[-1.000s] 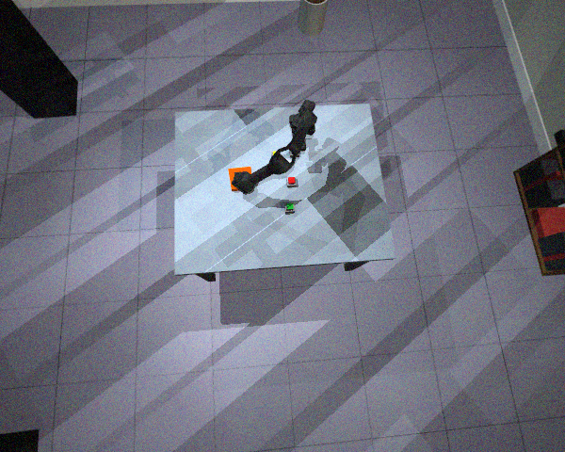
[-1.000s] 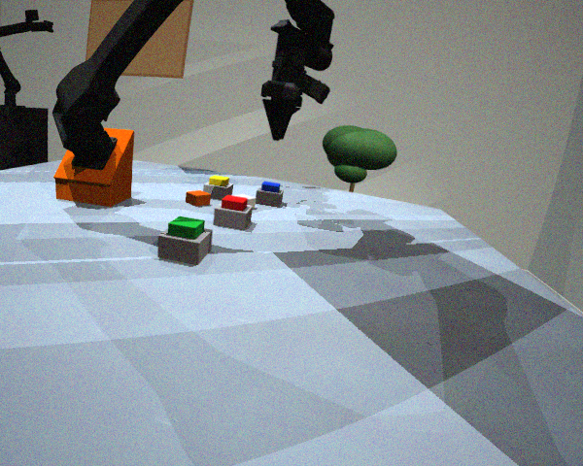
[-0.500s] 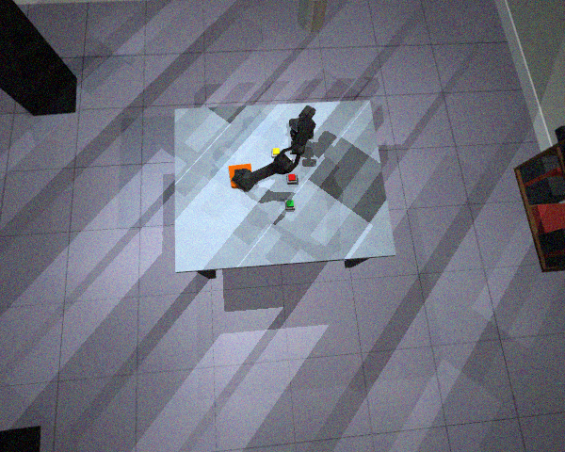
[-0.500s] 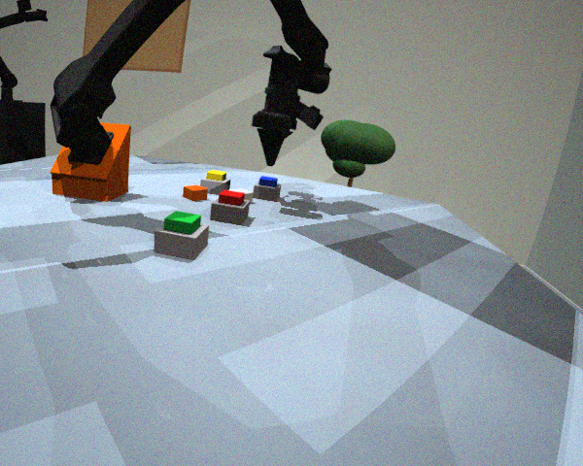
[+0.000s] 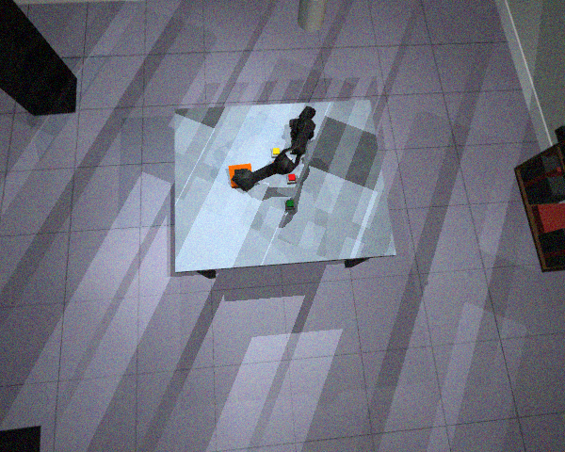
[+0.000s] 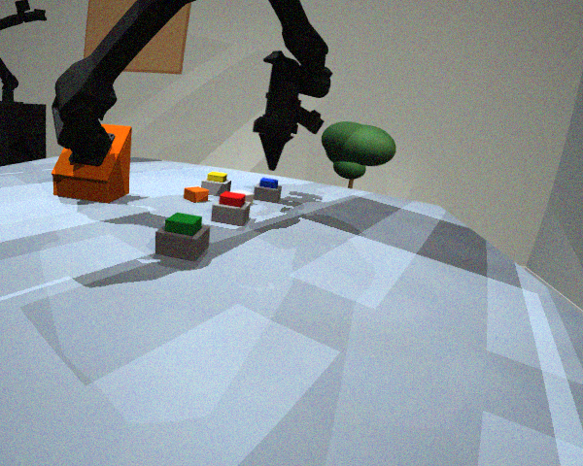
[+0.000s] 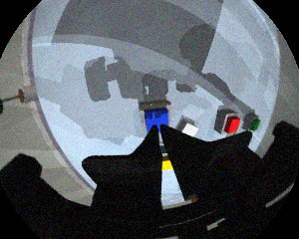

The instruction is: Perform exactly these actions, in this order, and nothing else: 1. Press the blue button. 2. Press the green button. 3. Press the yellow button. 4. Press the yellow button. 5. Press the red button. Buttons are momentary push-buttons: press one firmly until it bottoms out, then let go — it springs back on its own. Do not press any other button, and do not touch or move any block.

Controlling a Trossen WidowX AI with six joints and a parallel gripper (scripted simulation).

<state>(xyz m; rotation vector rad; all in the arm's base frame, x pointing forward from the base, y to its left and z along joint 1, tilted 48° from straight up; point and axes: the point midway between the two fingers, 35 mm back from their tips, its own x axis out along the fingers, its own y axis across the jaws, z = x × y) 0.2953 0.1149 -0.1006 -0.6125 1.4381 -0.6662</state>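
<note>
My gripper tip is now 30 mm above the blue button. Also, from my gripper tip: white block: 40 mm behind, 60 mm to the right, 50 mm below; small orange block: 120 mm behind, 90 mm to the right, 50 mm below; yellow button: 100 mm behind, 20 mm to the right, 30 mm below.
</note>
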